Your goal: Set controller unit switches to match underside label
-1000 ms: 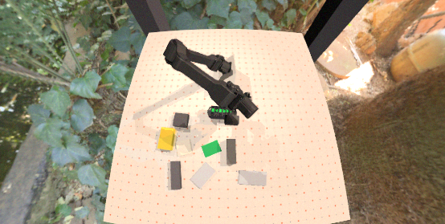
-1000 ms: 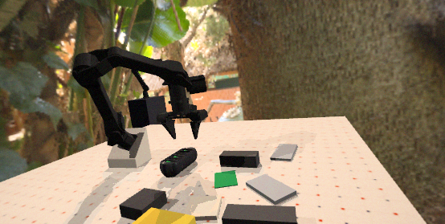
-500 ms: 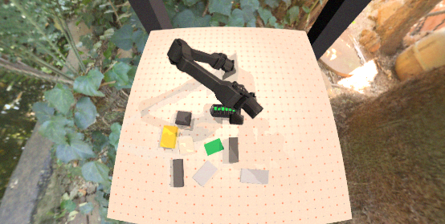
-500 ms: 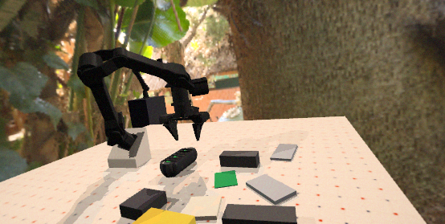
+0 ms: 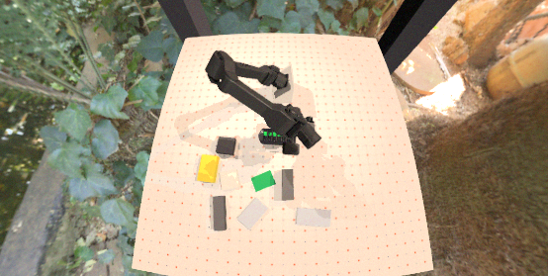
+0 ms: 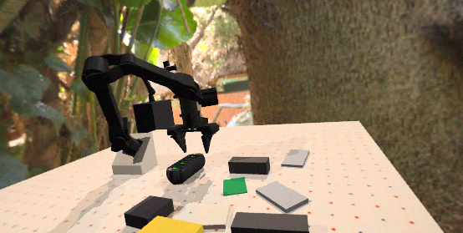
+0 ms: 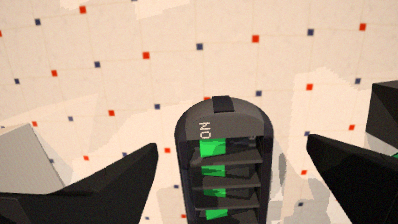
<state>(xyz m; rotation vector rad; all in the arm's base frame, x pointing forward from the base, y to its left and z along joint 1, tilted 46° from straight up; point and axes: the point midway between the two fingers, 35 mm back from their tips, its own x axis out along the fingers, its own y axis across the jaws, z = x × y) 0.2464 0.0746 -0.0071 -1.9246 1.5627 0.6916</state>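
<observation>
My gripper tip is 190 mm short of the green tile, 90 mm to the left of it and 50 mm above it. Also, from my gripper tip: yellow block 340 mm to the right, 180 mm ahead, 40 mm below; dark block 200 mm ahead, 40 mm below, 10 mm to the left; cream tile 240 mm to the right, 210 mm ahead, 50 mm below.
</observation>
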